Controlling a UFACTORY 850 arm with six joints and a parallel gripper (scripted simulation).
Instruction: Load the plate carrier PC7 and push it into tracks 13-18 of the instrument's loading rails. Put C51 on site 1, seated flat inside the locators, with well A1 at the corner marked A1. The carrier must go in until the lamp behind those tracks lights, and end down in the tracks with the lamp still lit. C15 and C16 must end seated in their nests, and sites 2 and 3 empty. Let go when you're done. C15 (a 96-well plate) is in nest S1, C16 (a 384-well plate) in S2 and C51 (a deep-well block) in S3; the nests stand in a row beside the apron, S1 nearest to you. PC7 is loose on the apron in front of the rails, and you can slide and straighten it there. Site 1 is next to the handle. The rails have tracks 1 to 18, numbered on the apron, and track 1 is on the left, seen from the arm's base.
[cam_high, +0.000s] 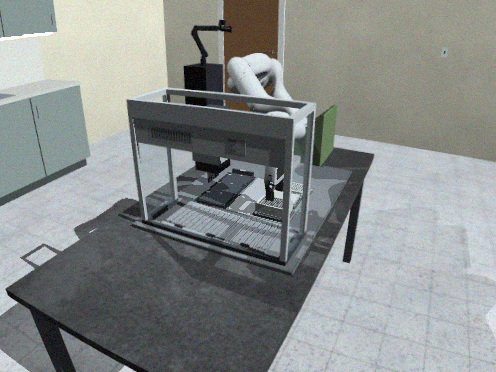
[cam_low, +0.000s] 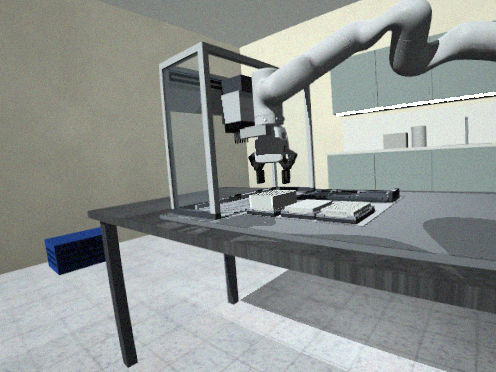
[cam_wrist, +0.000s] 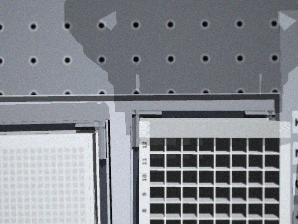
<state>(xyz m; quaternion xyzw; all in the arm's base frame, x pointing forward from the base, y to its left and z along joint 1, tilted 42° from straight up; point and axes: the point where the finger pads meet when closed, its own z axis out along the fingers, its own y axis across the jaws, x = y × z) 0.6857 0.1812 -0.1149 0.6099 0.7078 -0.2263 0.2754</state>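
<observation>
Right now the nest S3 is 90 mm below my hand. Round my hand: 96-well plate C15: 220 mm behind, 70 mm below, 30 mm to the right; pipetting head: 260 mm above, 240 mm ahead, 100 mm to the right; dark plate carrier PC7: 280 mm to the right, 80 mm below, 80 mm behind.
</observation>
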